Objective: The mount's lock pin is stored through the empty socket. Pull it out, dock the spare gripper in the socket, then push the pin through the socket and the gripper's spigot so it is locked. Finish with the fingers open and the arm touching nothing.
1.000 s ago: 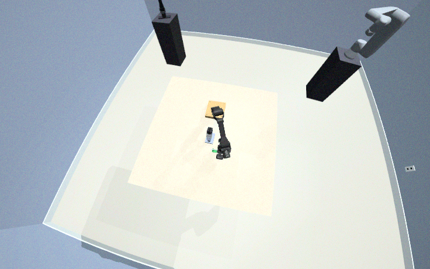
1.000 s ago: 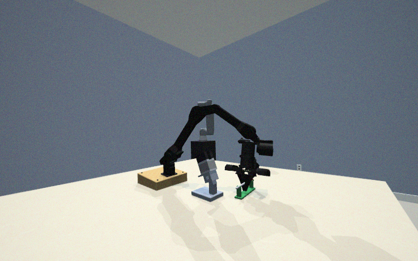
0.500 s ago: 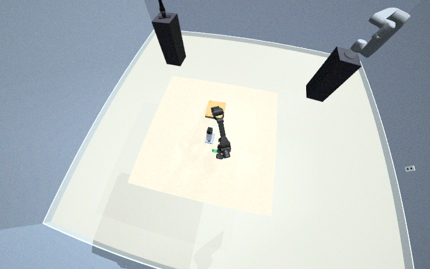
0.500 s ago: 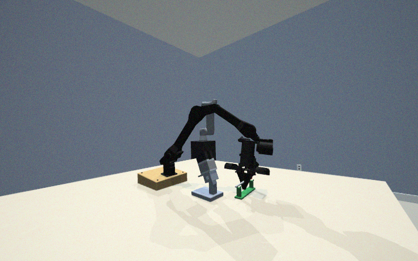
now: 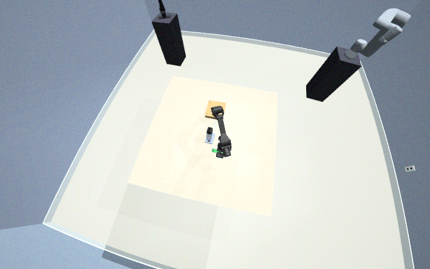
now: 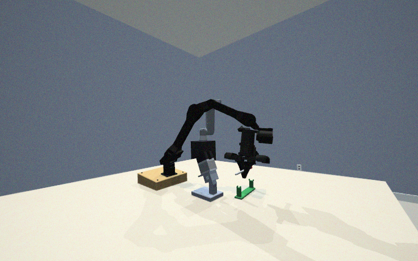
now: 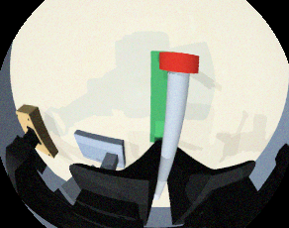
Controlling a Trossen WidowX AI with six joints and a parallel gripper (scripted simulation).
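The green cradle is 1 cm to the left of my gripper tip and 4 cm below it. The rest, counted from my gripper tip: grey mount: 10 cm behind, 11 cm to the right, 1 cm below; spare gripper: 10 cm behind, 11 cm to the right, 6 cm above.
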